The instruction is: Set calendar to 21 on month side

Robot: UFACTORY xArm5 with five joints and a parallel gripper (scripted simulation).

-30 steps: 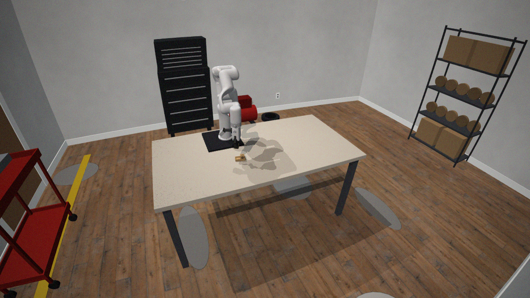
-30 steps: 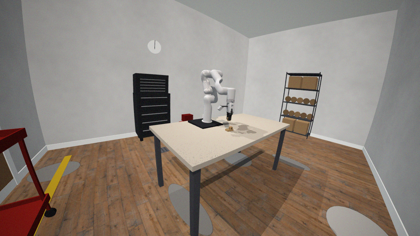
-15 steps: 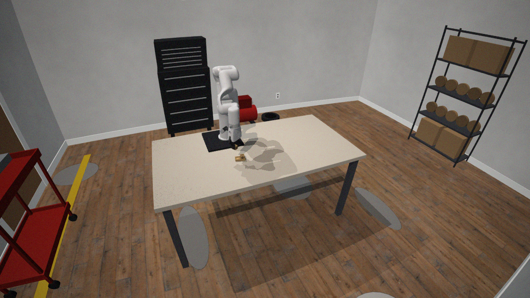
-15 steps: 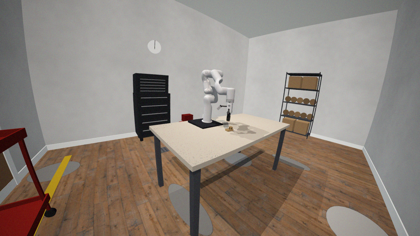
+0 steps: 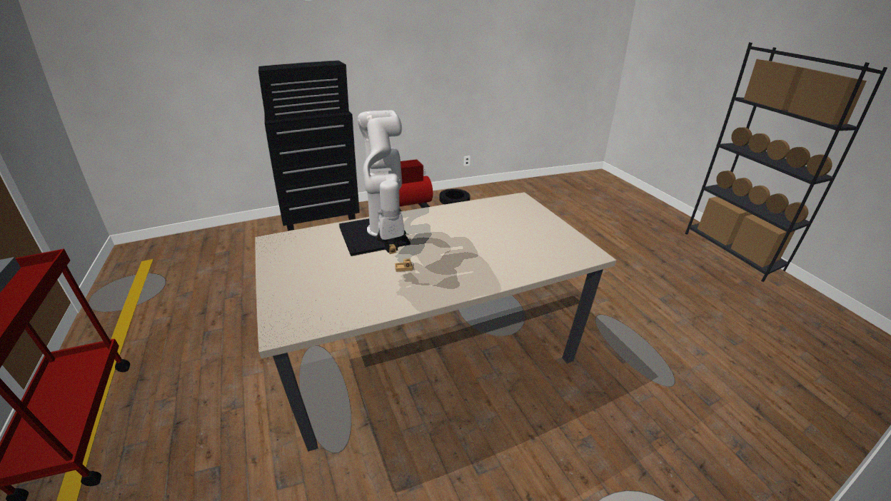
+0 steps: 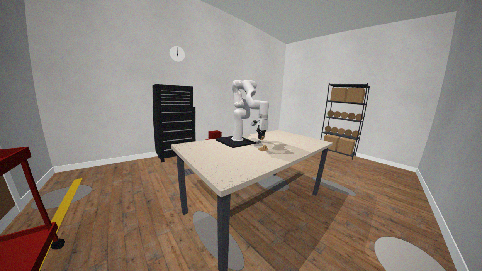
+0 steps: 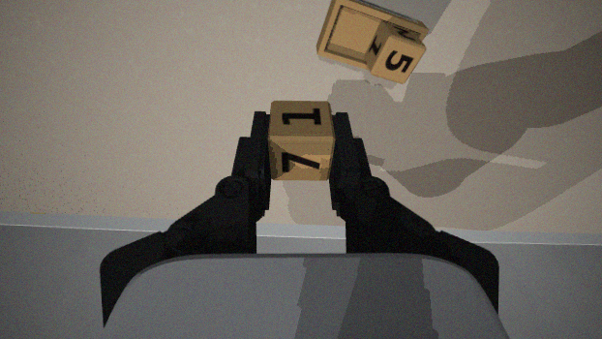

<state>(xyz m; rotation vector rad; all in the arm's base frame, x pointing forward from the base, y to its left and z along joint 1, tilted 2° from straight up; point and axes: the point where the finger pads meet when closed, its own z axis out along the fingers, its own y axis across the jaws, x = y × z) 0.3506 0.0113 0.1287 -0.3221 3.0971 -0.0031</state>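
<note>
The wooden tray lies 130 mm below my hand, 50 mm to the left of it and 20 mm behind it. The rest, counted from my hand: wooden digit cube: 20 mm below.
</note>
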